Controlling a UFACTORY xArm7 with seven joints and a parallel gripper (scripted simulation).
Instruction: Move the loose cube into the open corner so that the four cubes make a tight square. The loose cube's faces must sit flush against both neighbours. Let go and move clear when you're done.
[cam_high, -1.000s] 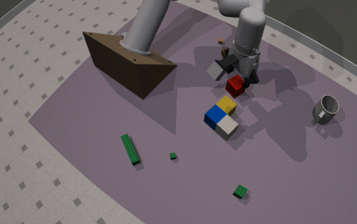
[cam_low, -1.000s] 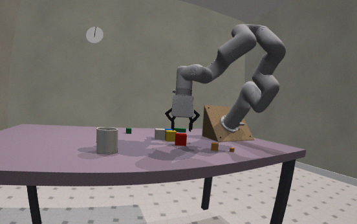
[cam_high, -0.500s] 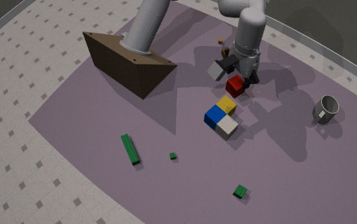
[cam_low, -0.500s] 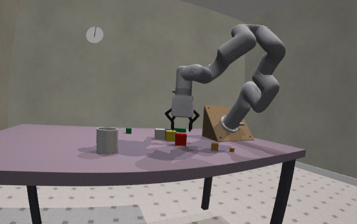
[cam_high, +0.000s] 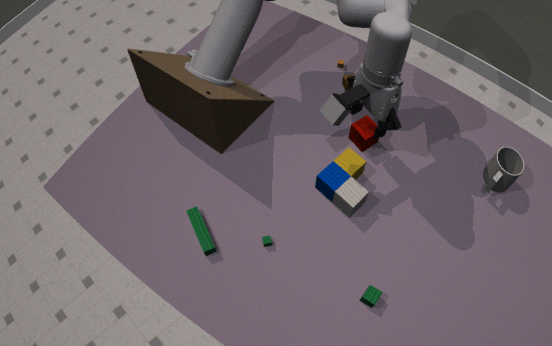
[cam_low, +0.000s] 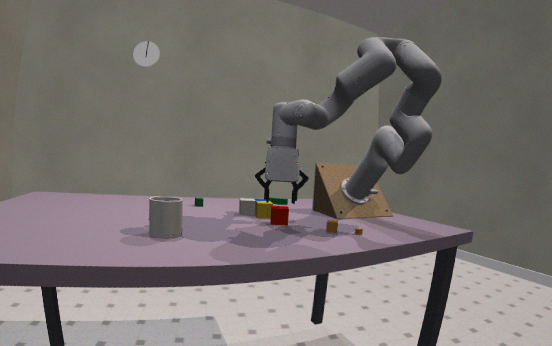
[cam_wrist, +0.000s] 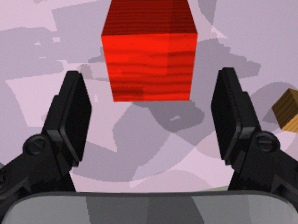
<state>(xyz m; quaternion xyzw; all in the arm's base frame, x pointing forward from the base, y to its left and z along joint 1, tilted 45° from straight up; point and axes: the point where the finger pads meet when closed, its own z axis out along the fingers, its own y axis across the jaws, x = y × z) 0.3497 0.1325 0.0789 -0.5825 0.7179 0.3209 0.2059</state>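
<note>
Right now my hand is 50 mm above the red cube. Round my hand: green bar 410 mm to the right, 110 mm behind, 70 mm below; then white cube 150 mm to the right, 70 mm ahead, 50 mm below.
</note>
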